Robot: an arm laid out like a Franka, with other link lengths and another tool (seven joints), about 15 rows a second.
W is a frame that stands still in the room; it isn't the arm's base.
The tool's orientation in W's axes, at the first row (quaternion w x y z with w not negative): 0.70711, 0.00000, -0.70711, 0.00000
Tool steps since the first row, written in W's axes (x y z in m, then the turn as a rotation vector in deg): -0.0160, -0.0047, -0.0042, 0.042, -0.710, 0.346; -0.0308, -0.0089, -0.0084, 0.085, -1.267, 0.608; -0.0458, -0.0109, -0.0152, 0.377, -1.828, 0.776; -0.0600, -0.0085, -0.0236, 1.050, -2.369, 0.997; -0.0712, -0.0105, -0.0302, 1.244, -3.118, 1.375; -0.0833, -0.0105, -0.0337, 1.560, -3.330, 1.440
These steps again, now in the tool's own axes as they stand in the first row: -0.0042, -0.0047, 0.0160, 0.346, -0.710, -0.042; -0.0084, -0.0089, 0.0308, 0.608, -1.267, -0.085; -0.0152, -0.0109, 0.0458, 0.776, -1.828, -0.377; -0.0236, -0.0085, 0.0600, 0.997, -2.369, -1.050; -0.0302, -0.0105, 0.0712, 1.375, -3.118, -1.244; -0.0337, -0.0105, 0.0833, 1.440, -3.330, -1.560
